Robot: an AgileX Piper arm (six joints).
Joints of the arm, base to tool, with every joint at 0 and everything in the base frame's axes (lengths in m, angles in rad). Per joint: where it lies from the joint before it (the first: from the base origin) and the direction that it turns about. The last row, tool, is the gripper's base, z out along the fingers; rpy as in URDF.
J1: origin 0 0 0.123 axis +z
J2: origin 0 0 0 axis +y
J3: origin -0.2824 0 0.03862 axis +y
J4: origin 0.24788 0 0.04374 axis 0.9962 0 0.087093
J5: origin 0 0 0 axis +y
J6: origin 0.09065 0 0.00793 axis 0.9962 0 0.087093
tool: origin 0 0 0 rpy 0 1.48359 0
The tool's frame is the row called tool.
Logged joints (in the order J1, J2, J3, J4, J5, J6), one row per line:
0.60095, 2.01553, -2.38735, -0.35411, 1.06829, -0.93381
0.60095, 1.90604, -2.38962, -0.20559, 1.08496, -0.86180
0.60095, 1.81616, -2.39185, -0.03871, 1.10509, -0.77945
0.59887, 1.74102, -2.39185, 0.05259, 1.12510, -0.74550
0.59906, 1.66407, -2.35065, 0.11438, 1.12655, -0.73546
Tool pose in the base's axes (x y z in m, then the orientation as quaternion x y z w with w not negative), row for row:
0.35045, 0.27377, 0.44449, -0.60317, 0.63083, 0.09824, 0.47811
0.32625, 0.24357, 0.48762, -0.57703, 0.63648, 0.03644, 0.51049
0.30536, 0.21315, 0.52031, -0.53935, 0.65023, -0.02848, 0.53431
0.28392, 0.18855, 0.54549, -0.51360, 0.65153, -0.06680, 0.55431
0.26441, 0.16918, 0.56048, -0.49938, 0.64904, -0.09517, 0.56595
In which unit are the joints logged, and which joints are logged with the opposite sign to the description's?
The joints are logged in radians. Opposite sign: J4.
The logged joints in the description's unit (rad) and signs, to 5 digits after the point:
0.60095, 2.01553, -2.38735, 0.35411, 1.06829, -0.93381
0.60095, 1.90604, -2.38962, 0.20559, 1.08496, -0.86180
0.60095, 1.81616, -2.39185, 0.03871, 1.10509, -0.77945
0.59887, 1.74102, -2.39185, -0.05259, 1.12510, -0.74550
0.59906, 1.66407, -2.35065, -0.11438, 1.12655, -0.73546

